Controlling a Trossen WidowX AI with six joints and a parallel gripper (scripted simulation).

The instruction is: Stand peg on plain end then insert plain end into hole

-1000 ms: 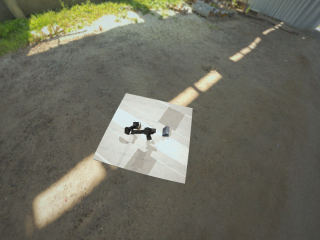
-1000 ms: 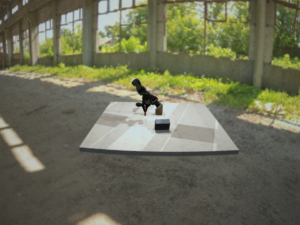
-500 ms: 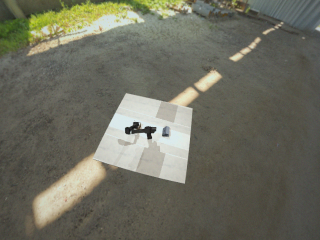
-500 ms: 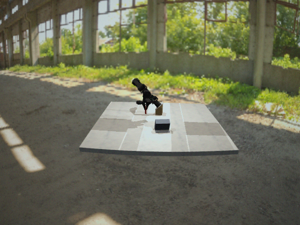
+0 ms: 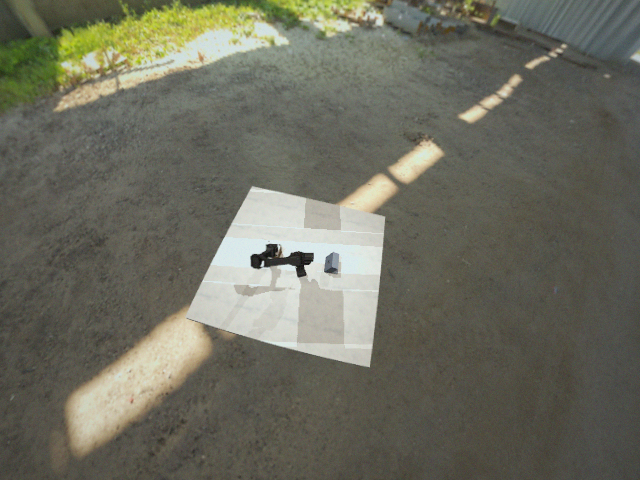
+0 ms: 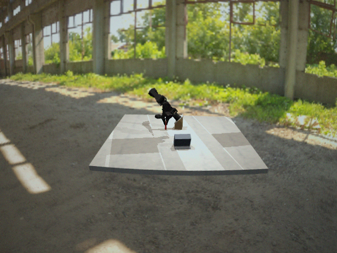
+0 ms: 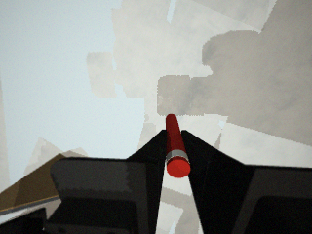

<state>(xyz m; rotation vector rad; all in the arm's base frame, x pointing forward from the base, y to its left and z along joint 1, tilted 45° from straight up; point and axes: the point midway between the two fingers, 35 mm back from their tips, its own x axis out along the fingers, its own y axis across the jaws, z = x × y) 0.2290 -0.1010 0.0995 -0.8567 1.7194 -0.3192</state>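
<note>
Now: the sloped panel 220 mm ahead of my gripper tip, 120 mm to the left of it and 60 mm below it. The rest, counted from my gripper tip: red peg 20 mm above.
</note>
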